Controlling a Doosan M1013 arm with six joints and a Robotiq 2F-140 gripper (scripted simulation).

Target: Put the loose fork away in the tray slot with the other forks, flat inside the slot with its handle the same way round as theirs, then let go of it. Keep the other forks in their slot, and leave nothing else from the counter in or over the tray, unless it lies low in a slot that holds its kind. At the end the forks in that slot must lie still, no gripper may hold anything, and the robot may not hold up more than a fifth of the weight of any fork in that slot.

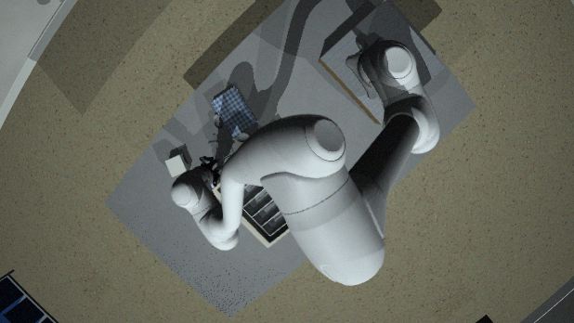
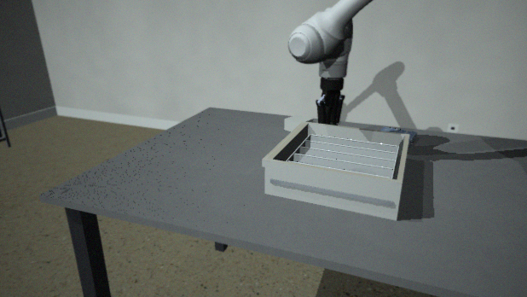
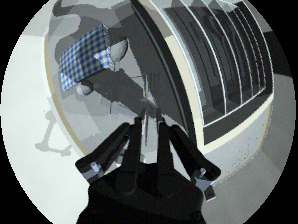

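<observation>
Now: hand 23 cm to the right of the cutlery tray, 12 cm past it and 2 cm below it. From my hand the other things lie so: white box (16 cm ahead, 11 cm to the right, 1 cm below); then blue checked cloth (20 cm behind, 14 cm to the right, 2 cm below).
</observation>
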